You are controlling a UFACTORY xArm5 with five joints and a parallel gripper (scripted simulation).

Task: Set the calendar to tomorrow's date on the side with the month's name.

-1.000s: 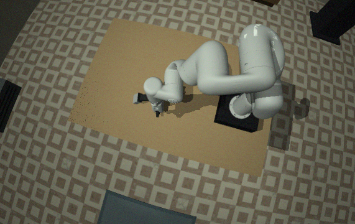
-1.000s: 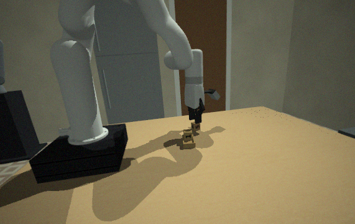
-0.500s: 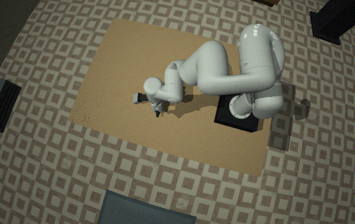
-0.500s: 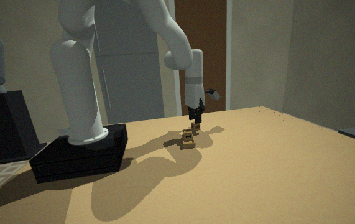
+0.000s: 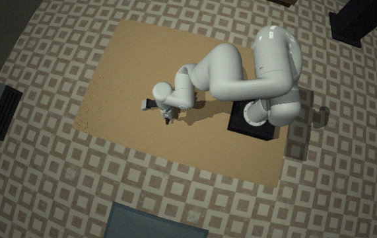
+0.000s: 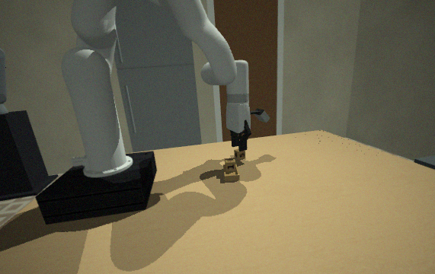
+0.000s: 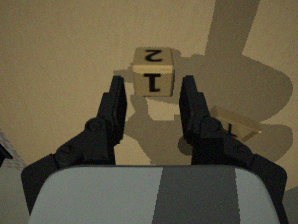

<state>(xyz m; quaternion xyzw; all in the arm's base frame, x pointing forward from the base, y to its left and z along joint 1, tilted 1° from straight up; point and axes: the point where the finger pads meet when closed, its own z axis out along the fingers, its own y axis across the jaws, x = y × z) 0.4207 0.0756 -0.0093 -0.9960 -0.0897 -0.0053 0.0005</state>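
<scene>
Now: hand 40 mm above the wooden date cube. The rest, counted from my hand: wooden calendar tray (70 mm behind, 110 mm to the right, 50 mm below).
</scene>
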